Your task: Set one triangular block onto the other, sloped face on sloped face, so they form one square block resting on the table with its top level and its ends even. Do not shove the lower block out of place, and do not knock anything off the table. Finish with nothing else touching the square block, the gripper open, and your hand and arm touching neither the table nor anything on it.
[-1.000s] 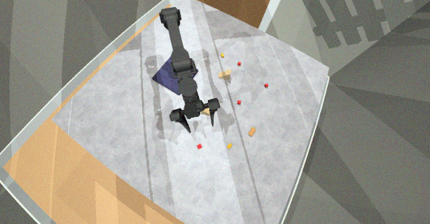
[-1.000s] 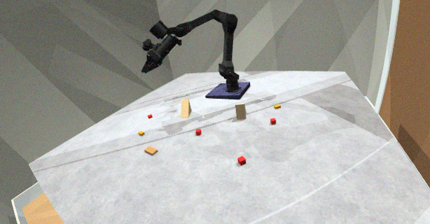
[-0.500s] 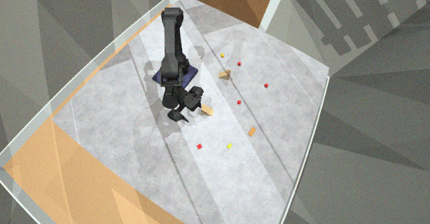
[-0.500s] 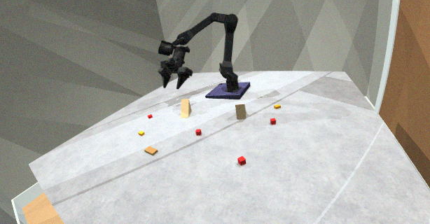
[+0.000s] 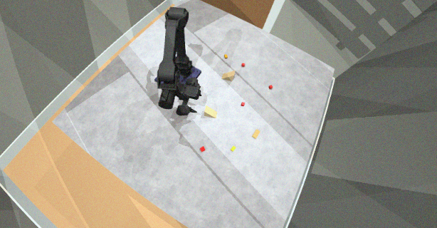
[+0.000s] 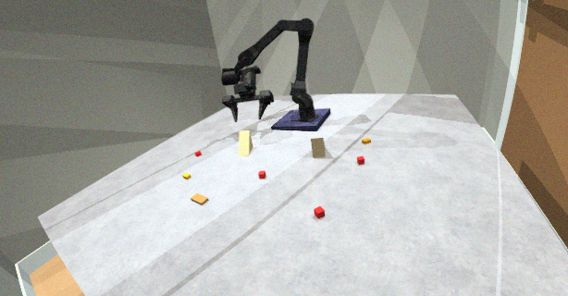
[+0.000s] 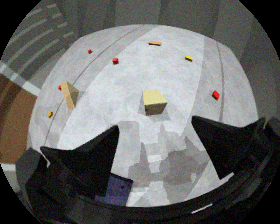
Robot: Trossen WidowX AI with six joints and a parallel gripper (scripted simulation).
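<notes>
Right now the tan triangular block is 5 cm ahead of my gripper tip, 2 cm to the left of it and 7 cm below it. From my gripper tip the other things lie so: flat tan tile (32 cm ahead, 11 cm to the left, 8 cm below).
</notes>
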